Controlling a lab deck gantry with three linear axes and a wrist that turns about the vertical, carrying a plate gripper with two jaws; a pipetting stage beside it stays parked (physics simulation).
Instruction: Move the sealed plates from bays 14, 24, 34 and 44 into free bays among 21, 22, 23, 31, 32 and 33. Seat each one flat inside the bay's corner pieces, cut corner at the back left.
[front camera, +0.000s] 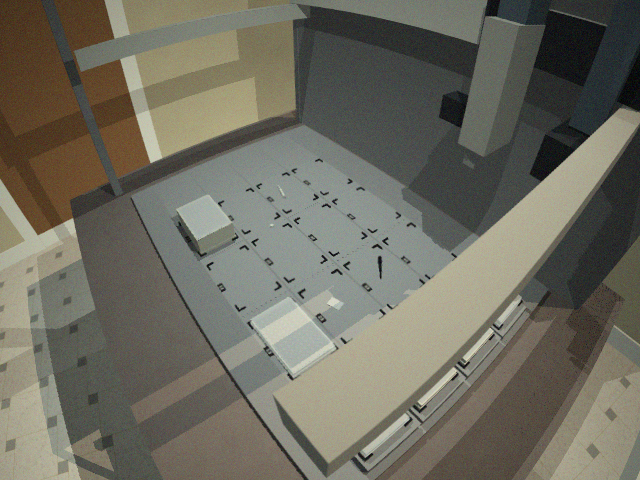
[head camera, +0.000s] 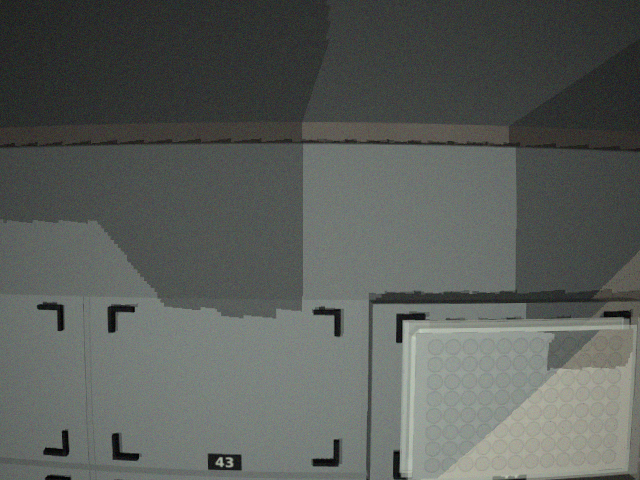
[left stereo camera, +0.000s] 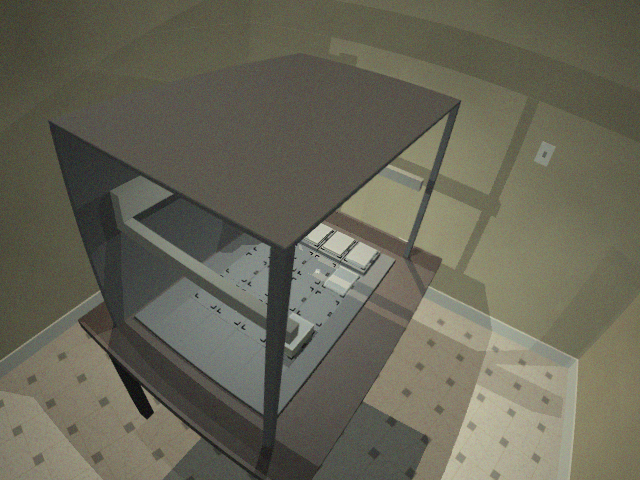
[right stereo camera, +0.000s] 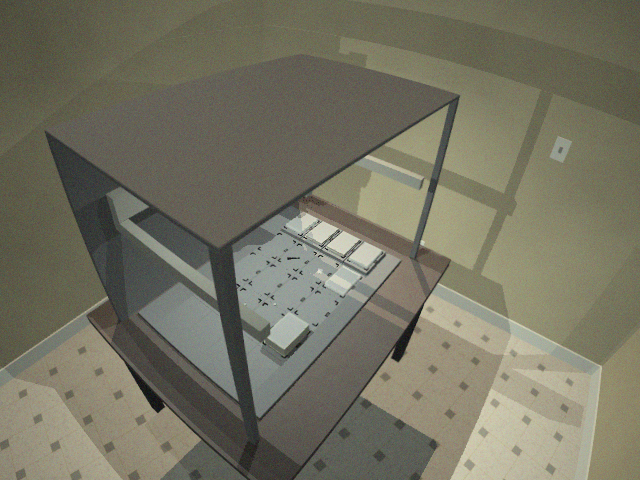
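Where they show: robot's base, link origin: (front camera: 179, 223) (left stereo camera: 291, 358) (right stereo camera: 284, 357).
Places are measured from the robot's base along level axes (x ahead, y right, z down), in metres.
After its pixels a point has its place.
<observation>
The sealed plate of bay 44 (front camera: 509, 311) {z -0.029, x 0.617, y -0.356 m} (head camera: 516, 403) {z -0.029, x 0.550, y -0.365 m} (right stereo camera: 302, 223) {z -0.029, x 0.547, y -0.355 m} lies on its raised nest. The plates of bay 34 (front camera: 476, 347) {z -0.029, x 0.615, y -0.248 m} (right stereo camera: 323, 233) {z -0.029, x 0.550, y -0.247 m}, bay 24 (front camera: 436, 390) {z -0.029, x 0.617, y -0.143 m} (right stereo camera: 343, 243) {z -0.029, x 0.550, y -0.147 m} and bay 14 (front camera: 385, 436) {z -0.029, x 0.616, y -0.039 m} (right stereo camera: 366, 255) {z -0.029, x 0.549, y -0.036 m} stand in line with it along the right side. The beam hides parts of them in the front view. Bays 21, 22, 23, 31, 32 and 33 hold no plates. Their black corner pieces show in the front view. The gripper's jaws do not show, and the cut corners cannot be made out.
A pale beam (front camera: 454, 289) {z -0.400, x 0.617, y 0.003 m} (left stereo camera: 206, 268) {z -0.400, x -0.154, y -0.162 m} (right stereo camera: 170, 253) {z -0.400, x -0.155, y -0.236 m} spans the deck. A tall box (front camera: 206, 222) {z -0.042, x 0.090, y -0.040 m} (right stereo camera: 288, 333) {z -0.042, x 0.057, y -0.030 m} stands in bay 11, a clear plate (front camera: 292, 335) {z -0.014, x 0.398, y -0.041 m} in bay 13. A black pen (front camera: 379, 266) {z -0.005, x 0.373, y -0.261 m} lies in bay 33, a slip (front camera: 334, 303) {z -0.001, x 0.383, y -0.141 m} in bay 23, a tube (front camera: 280, 191) {z -0.004, x 0.058, y -0.244 m} in bay 31.
</observation>
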